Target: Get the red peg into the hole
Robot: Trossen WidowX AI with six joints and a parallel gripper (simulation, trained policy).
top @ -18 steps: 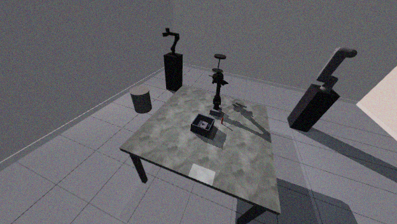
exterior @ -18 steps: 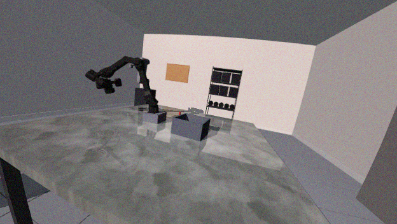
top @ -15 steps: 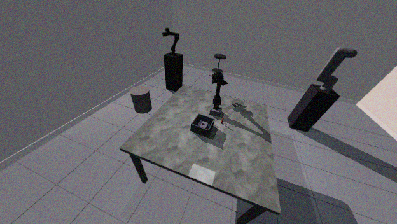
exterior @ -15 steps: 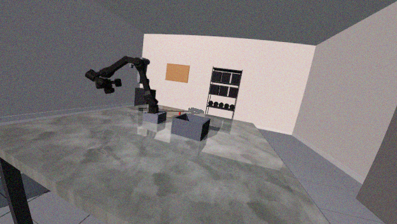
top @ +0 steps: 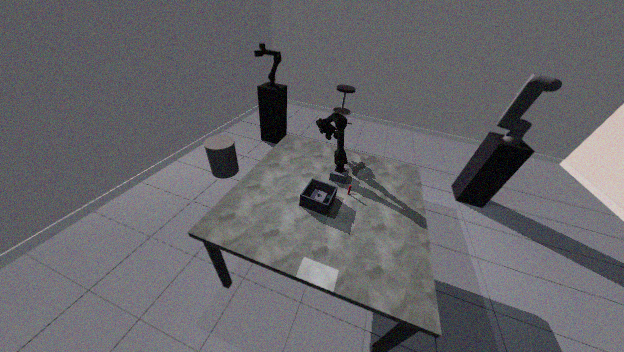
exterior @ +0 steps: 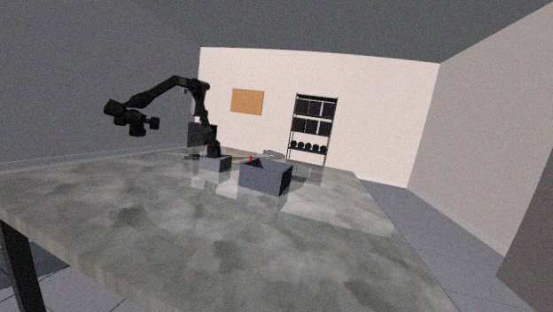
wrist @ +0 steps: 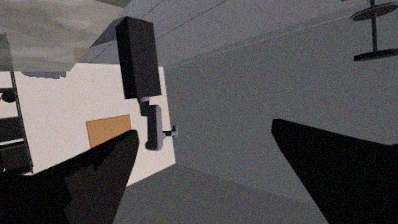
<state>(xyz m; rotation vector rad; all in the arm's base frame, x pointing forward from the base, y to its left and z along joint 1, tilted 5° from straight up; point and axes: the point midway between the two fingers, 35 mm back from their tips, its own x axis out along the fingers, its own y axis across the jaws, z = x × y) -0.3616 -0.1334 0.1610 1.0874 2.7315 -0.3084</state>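
My gripper tip is now 56 cm short of the red peg, 24 cm to the right of it and 14 cm above it. The rest, counted from my gripper tip: dark box (73 cm ahead, 16 cm below, 6 cm to the left).
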